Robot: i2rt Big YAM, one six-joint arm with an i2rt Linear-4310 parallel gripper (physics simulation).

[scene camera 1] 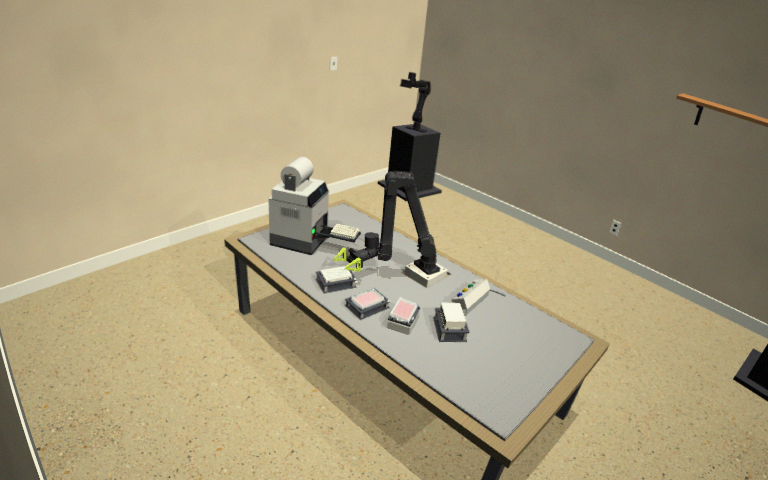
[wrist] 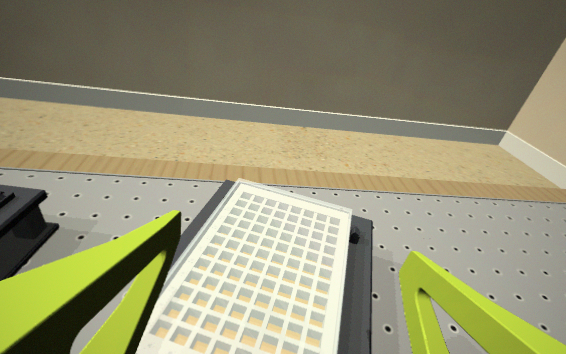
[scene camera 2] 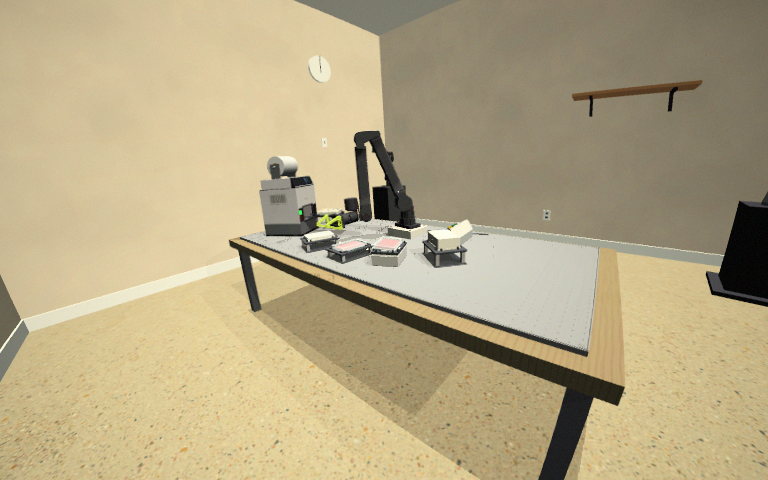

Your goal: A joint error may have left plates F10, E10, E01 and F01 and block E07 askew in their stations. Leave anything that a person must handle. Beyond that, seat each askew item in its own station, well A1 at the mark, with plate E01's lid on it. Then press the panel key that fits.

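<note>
My gripper (scene camera 1: 340,263) (scene camera 2: 330,221) (wrist: 295,242) is open and empty, its lime fingers above and either side of a white gridded plate (scene camera 1: 335,275) (scene camera 2: 320,236) (wrist: 260,265). In the wrist view this plate looks turned against its dark station (wrist: 361,280); its near end is cut off. A pink-topped plate (scene camera 1: 368,299) (scene camera 2: 350,246) sits on a dark station, another pink-topped plate (scene camera 1: 403,309) (scene camera 2: 389,243) on a pale station. A white block (scene camera 1: 453,314) (scene camera 2: 444,238) stands on a raised dark station. The panel (scene camera 1: 475,295) (scene camera 2: 465,230) has blue, yellow and green keys. Labels are unreadable.
A grey instrument (scene camera 1: 291,217) (scene camera 2: 280,206) with a green light stands at the table's left end. A cream gridded plate (scene camera 1: 345,230) rests on its extended tray. My arm's pale base (scene camera 1: 425,273) (scene camera 2: 406,230) is behind the stations. Another dark station (wrist: 30,210) shows at the wrist view's left.
</note>
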